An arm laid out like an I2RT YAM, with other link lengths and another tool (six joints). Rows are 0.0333 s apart.
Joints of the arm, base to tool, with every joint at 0 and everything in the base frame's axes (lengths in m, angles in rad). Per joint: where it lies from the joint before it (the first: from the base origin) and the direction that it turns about. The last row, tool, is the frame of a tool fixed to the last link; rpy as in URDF.
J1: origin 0 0 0.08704 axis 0 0 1
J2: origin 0.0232 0.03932 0.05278 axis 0 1 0
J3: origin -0.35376 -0.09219 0 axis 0 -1 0
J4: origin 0.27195 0.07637 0.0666 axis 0 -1 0
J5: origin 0.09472 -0.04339 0.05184 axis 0 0 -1
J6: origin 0.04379 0 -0.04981 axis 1 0 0
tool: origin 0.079 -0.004 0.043 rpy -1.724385 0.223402 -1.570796
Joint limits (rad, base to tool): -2.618..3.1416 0..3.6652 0..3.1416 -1.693..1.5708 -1.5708..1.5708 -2.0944..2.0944
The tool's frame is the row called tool.
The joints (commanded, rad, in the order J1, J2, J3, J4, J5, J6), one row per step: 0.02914, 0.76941, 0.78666, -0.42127, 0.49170, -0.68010; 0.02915, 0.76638, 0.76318, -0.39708, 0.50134, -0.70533; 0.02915, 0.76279, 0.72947, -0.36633, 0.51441, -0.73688; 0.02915, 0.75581, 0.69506, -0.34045, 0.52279, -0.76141; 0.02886, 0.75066, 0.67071, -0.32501, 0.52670, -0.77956; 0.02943, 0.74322, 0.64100, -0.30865, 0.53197, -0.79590; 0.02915, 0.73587, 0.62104, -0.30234, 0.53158, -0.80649; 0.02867, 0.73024, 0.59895, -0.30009, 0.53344, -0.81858
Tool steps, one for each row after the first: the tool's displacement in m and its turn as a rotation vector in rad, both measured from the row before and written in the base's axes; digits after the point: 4 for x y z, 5 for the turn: 0.0007, -0.0003, -0.0061, -0.02442, 0.00757, -0.00018; 0.0008, -0.0006, -0.0098, -0.03090, 0.01382, -0.00130; -0.0005, -0.0003, -0.0103, -0.02328, 0.01304, 0.00059; -0.0006, 0.0000, -0.0079, -0.01635, 0.01238, 0.00227; -0.0013, -0.0001, -0.0098, -0.01544, 0.01372, 0.00133; -0.0016, 0.0002, -0.0071, -0.00854, 0.01142, 0.00375; -0.0017, -0.0001, -0.0094, -0.01084, 0.02004, 0.00211
